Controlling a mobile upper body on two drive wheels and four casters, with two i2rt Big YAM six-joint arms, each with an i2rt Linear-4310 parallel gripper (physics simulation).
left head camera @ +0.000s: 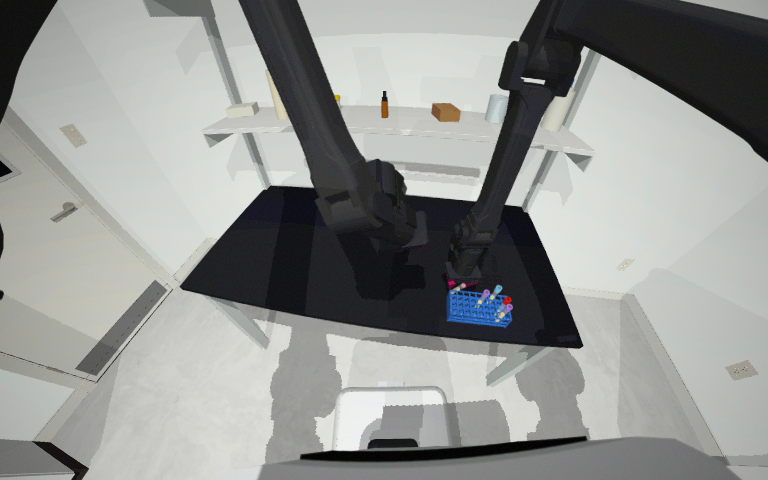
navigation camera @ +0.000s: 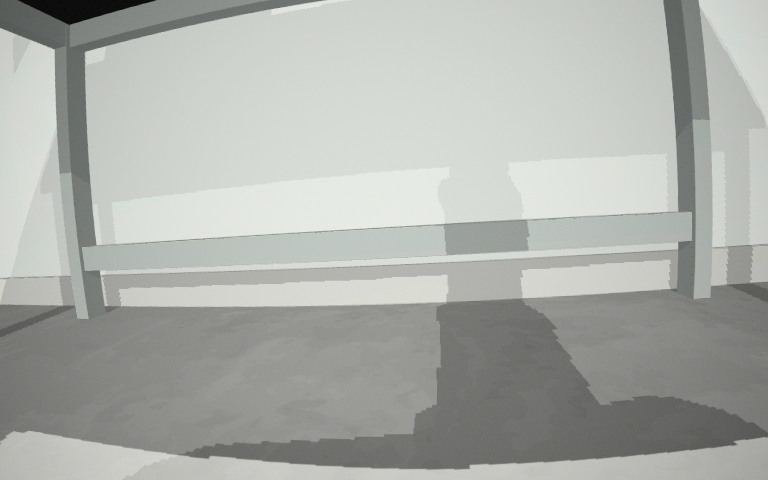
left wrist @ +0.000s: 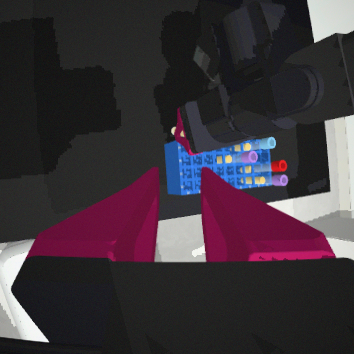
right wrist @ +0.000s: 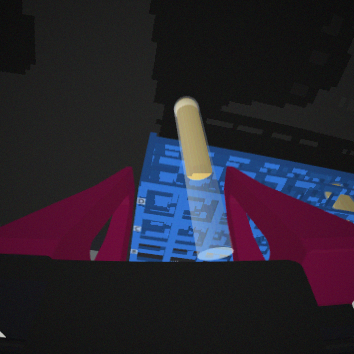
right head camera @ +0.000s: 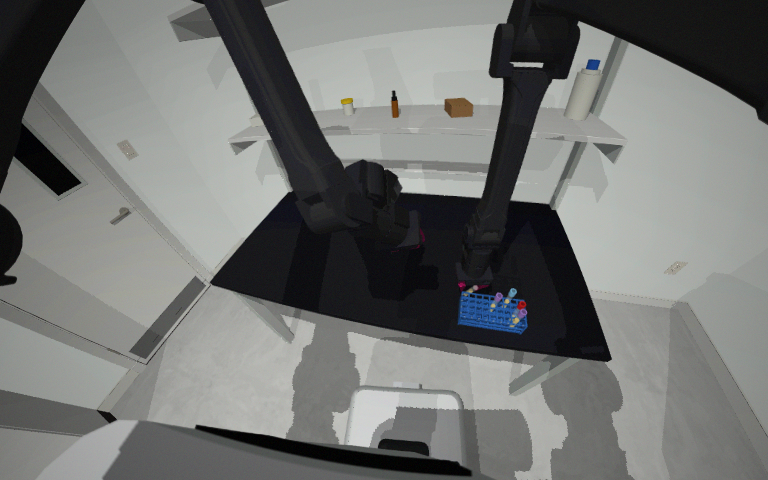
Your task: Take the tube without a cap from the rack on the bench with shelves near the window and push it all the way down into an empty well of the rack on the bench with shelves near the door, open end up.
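The uncapped clear tube (right wrist: 197,175) with tan liquid in its lower part stands between the fingers of my right gripper (right wrist: 178,177), which is open and does not touch it. The tube's open end is near the camera. Its rounded lower end reaches the far left corner of the blue rack (left head camera: 479,307); I cannot tell whether it sits in a well. In the head views the right gripper (left head camera: 462,281) hangs just above that corner. The rack's right end holds several capped tubes (left head camera: 496,300). My left gripper (left wrist: 179,177) is shut and empty, hovering left of the rack.
The rack stands near the front right edge of the black bench top (left head camera: 287,257). The shelf behind holds a brown bottle (left head camera: 384,105), a brown box (left head camera: 446,112), a small yellow-lidded jar (right head camera: 347,106) and a white bottle with a blue cap (right head camera: 583,90). Shelf posts stand at both back corners.
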